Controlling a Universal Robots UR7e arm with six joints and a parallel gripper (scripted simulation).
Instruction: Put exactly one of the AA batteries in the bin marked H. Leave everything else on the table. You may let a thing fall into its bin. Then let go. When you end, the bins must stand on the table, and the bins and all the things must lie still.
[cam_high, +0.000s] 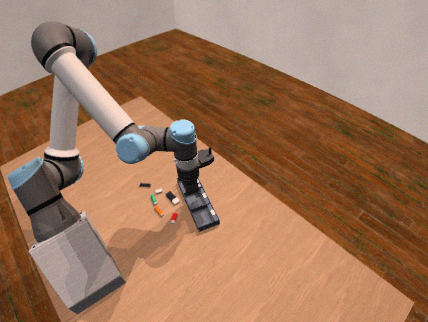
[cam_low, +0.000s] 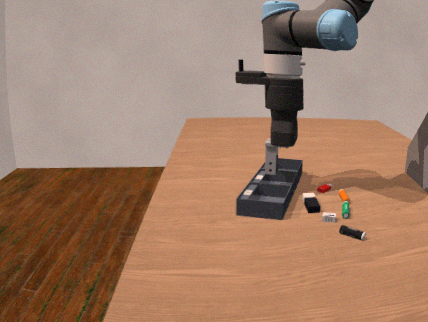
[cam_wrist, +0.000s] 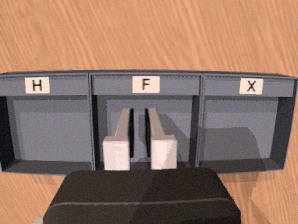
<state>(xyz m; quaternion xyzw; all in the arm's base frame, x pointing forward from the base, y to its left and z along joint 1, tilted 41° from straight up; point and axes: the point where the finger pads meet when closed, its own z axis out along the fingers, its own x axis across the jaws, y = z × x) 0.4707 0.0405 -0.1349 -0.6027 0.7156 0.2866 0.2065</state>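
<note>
Right now my hand is 40 mm above the dark three-compartment bin and 10 mm past it. Round my hand: black-and-white block 80 mm behind, 60 mm to the left, 50 mm below; then orange battery 150 mm behind, 50 mm below, 40 mm to the left; then red piece 120 mm behind, 60 mm below, 20 mm to the right.
</note>
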